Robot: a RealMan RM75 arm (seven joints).
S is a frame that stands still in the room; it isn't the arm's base.
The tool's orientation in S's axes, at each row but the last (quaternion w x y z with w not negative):
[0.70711 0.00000 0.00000 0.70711]
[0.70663 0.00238 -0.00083 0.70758]
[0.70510 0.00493 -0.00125 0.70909]
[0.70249 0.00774 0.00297 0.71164]
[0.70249 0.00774 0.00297 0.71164]
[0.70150 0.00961 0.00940 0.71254]
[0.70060 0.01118 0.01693 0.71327]
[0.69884 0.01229 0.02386 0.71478]
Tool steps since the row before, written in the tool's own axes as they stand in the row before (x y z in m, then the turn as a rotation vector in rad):
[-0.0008 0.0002 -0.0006 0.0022 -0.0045 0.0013]
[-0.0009 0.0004 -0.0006 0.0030 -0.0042 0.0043]
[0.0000 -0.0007 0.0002 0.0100 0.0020 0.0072]
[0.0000 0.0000 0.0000 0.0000 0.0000 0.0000]
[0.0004 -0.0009 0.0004 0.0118 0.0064 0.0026]
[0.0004 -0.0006 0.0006 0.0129 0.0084 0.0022]
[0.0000 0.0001 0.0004 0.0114 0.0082 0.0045]
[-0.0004 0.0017 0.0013 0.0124 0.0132 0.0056]
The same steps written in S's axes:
[-0.0002 -0.0008 -0.0006 0.0045 0.0022 0.0013]
[-0.0004 -0.0009 -0.0006 0.0042 0.0030 0.0043]
[0.0007 0.0000 0.0002 -0.0020 0.0099 0.0073]
[0.0000 0.0000 0.0000 0.0000 0.0000 0.0000]
[0.0009 0.0004 0.0004 -0.0065 0.0117 0.0028]
[0.0006 0.0004 0.0006 -0.0085 0.0128 0.0024]
[-0.0001 0.0000 0.0004 -0.0082 0.0113 0.0047]
[-0.0016 -0.0004 0.0014 -0.0132 0.0122 0.0061]

